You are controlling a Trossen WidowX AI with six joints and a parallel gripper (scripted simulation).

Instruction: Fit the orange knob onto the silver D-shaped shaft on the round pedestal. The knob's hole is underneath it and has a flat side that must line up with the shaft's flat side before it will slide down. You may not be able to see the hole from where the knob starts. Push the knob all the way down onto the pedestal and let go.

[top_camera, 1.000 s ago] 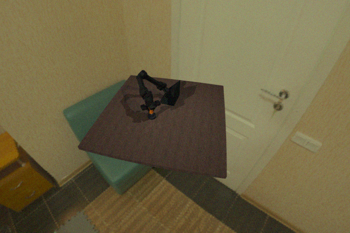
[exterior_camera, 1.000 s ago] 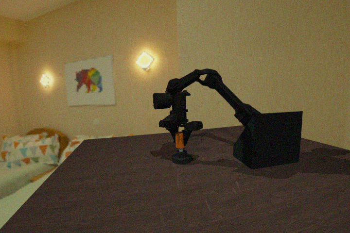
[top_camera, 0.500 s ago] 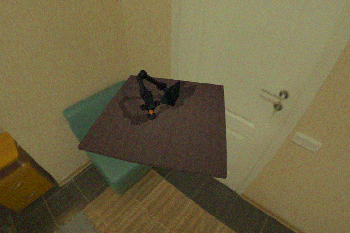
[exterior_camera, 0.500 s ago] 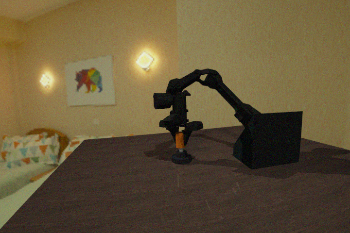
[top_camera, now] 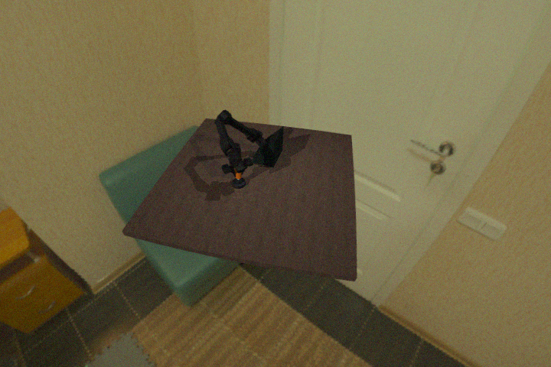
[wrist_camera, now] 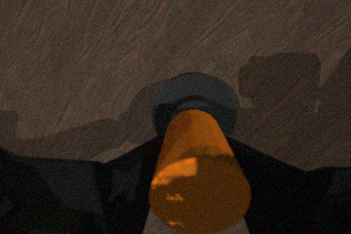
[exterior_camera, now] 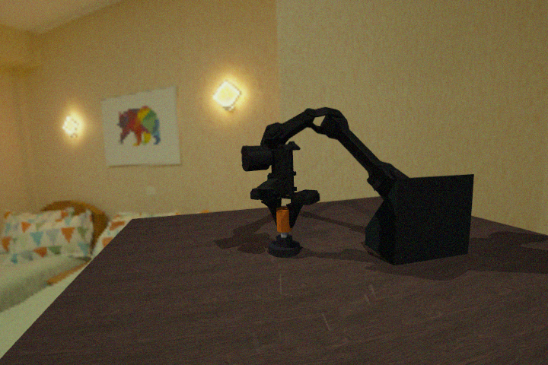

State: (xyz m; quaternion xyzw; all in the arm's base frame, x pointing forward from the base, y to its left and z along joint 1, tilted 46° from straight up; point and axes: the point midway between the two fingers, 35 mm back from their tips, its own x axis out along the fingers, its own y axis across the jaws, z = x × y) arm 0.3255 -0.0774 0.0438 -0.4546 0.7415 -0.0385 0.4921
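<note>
Now: the orange knob 3 cm above my gripper tip. From my gripper tip the other things lie so: round pedestal 4 cm below.
</note>
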